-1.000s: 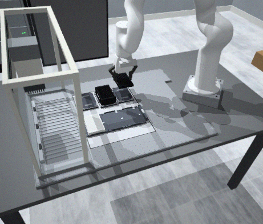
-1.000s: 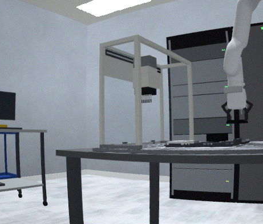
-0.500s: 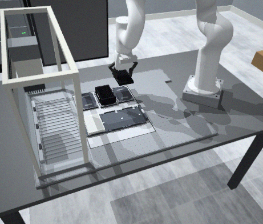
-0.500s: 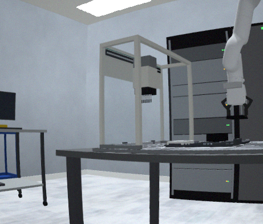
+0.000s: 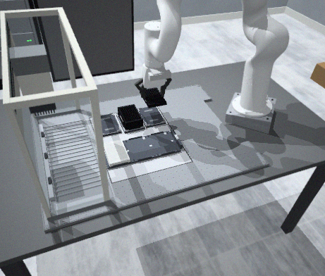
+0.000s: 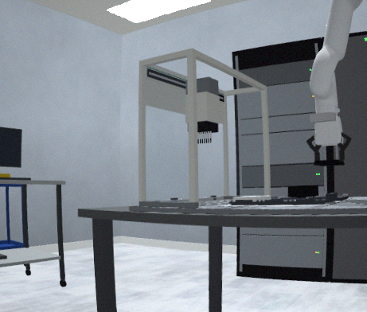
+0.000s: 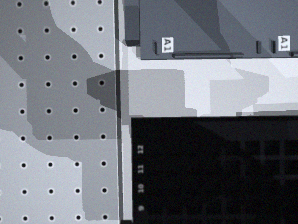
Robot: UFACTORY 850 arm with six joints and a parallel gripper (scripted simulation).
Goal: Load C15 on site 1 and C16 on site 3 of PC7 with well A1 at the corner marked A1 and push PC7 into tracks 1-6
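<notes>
Right now my hand is 19 cm to the right of the plate carrier PC7, 13 cm above it and 10 cm short of it. Round my hand: plate C15 (1 cm below); then nest S1 (14 cm below, 2 cm to the right); then nest S3 (22 cm ahead, 14 cm below).
</notes>
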